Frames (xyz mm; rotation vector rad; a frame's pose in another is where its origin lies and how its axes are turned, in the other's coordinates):
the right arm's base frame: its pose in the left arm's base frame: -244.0 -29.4 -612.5 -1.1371 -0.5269 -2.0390
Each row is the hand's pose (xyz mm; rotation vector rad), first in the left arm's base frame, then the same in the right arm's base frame.
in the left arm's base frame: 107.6 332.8 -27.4 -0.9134 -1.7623 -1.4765
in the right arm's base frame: 233.6 33.5 735.8 0.9146 -0.4326 -0.3619
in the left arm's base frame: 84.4 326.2 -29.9 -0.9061 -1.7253 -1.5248
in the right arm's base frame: 242.0 20.2 717.5 0.8817 -0.3986 -0.3631
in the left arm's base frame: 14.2 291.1 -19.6 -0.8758 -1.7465 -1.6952
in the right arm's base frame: 288.8 -10.5 661.4 0.8093 -0.3352 -0.4873
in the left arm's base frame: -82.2 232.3 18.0 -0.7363 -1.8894 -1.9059
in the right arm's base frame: 377.1 -45.6 589.8 0.7903 -0.2442 -0.7303
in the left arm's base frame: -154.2 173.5 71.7 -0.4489 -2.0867 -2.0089
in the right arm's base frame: 470.9 -62.1 540.2 0.8878 -0.1217 -0.9633
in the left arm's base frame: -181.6 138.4 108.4 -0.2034 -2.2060 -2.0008
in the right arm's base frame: 525.5 -60.1 521.6 1.0028 -0.0254 -1.0841
